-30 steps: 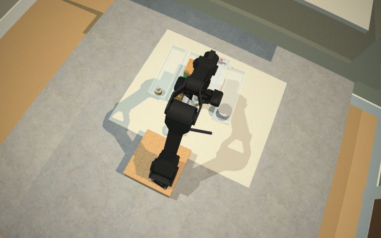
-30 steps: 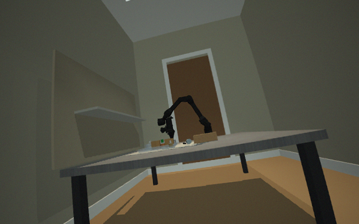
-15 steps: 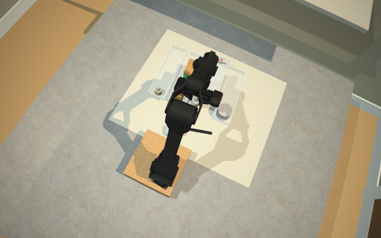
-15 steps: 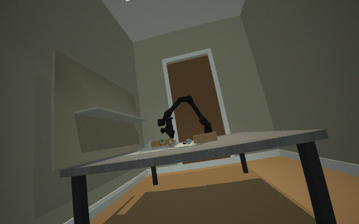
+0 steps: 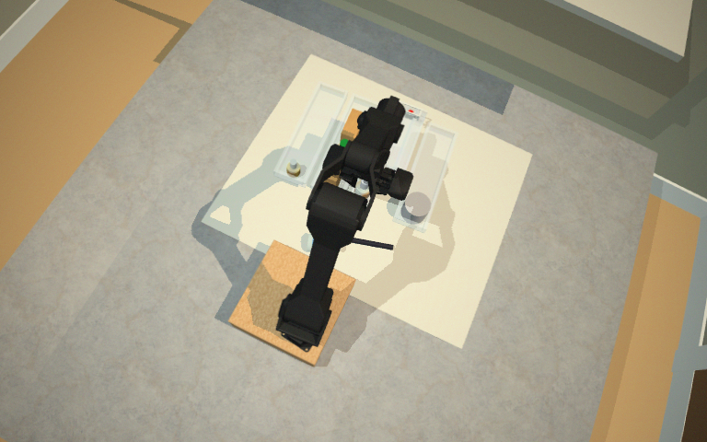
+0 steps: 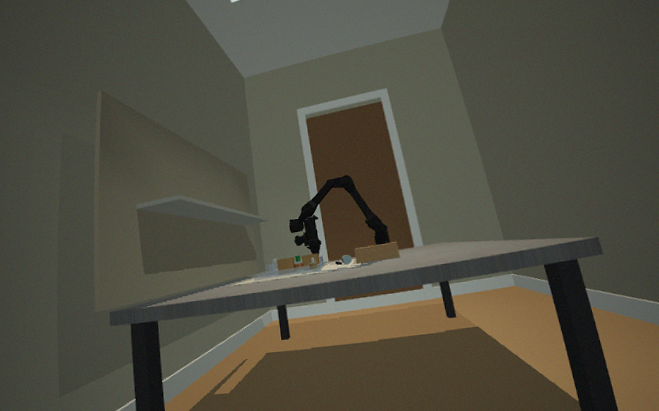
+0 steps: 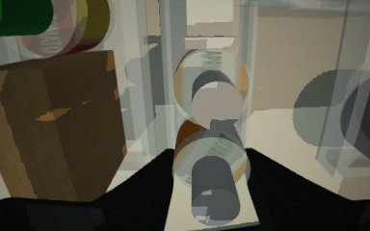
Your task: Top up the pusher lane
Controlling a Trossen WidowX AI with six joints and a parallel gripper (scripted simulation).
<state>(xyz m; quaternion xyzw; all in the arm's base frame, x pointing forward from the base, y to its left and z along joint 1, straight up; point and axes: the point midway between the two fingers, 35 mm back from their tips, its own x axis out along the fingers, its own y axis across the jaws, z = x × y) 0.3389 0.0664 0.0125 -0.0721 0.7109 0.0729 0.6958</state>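
My gripper tip is now 100 mm past the dark rod, 60 mm to the left of it and 40 mm above it. From my gripper tip the other things lie so: wide grey cylinder (120 mm to the right, 30 mm ahead, 10 mm below); small jar (160 mm to the left, 40 mm behind, 10 mm below).
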